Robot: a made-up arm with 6 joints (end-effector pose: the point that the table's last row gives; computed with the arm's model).
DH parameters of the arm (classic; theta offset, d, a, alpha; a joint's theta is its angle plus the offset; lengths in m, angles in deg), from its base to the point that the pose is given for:
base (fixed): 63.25 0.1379 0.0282 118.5
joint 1: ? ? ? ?
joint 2: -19.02 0 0.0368 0
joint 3: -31.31 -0.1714 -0.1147 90
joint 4: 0 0.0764 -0.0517 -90
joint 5: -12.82 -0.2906 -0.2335 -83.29
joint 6: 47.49 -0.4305 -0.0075 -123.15
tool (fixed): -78.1 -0.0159 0 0
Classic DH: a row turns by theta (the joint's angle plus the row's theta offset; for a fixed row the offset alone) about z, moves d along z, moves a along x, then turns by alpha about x.
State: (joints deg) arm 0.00 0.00 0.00 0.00 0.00 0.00
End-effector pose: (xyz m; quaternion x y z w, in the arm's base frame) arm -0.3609 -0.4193 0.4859 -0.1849 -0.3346 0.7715 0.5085
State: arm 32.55 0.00 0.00 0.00 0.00 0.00
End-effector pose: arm -0.5253 -0.3829 0.1853 -0.1959 -0.5225 0.5785 0.5949
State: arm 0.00 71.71 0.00 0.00 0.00 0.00
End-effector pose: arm -0.3609 -0.5619 -0.2194 0.1480 -0.7231 0.4293 0.5205
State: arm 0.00 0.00 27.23 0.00 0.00 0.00
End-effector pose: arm -0.3609 -0.5919 0.2330 -0.0600 -0.5068 0.6711 0.5378
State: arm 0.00 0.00 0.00 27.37 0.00 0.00
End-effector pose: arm -0.4937 -0.4193 0.2951 -0.3622 -0.4454 0.7058 0.4149
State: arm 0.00 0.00 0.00 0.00 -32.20 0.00
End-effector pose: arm -0.3609 -0.1954 0.6287 -0.3187 -0.1076 0.8341 0.4373
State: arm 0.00 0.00 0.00 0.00 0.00 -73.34
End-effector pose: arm -0.3667 -0.4148 0.5026 -0.5860 -0.5330 0.6021 0.1000
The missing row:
joint 1: -46.58 0.157 0.0446 -38.3
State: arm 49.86 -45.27 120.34 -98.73 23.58 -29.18
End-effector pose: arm 0.2850 -0.1742 -0.6041 0.5762 -0.7374 0.3180 0.1517
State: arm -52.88 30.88 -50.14 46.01 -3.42 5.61
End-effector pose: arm -0.2592 -0.2324 0.6911 0.3577 0.1239 -0.9255 0.0091
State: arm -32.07 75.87 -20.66 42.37 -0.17 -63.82
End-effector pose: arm -0.4430 -0.5764 0.1290 -0.6150 -0.6704 0.3591 0.2085
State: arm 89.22 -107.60 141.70 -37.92 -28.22 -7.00
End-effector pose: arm -0.3583 -0.2927 -0.4241 -0.0364 -0.8192 0.3275 0.4695
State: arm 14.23 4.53 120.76 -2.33 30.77 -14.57
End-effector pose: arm -0.2601 0.2966 -0.5957 0.3817 -0.8370 -0.2917 0.2621
